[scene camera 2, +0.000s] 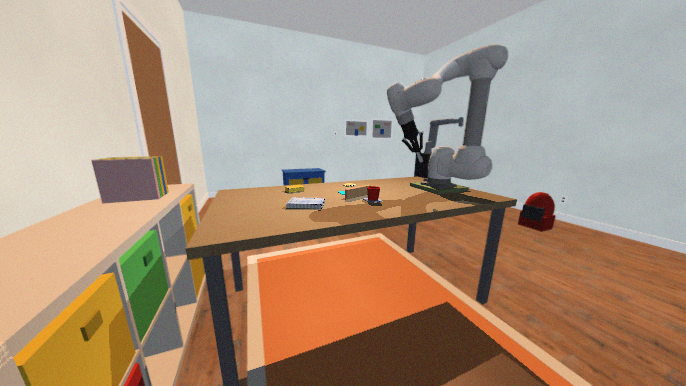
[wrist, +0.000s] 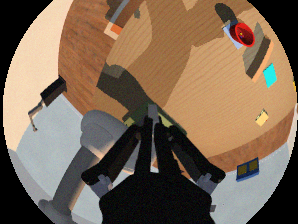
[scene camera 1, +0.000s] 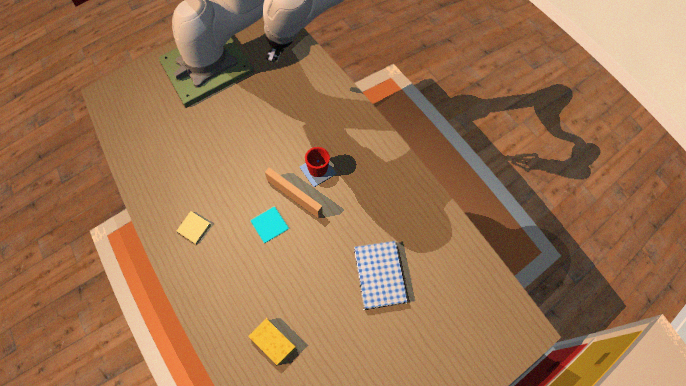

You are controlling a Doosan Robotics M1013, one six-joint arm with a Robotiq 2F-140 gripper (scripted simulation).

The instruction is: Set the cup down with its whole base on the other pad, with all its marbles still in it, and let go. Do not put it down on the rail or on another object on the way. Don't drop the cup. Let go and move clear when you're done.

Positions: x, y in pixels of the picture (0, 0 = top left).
Labels:
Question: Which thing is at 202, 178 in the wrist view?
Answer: My gripper.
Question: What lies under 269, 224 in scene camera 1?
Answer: A cyan pad.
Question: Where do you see a wooden rail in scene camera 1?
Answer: At 283, 185

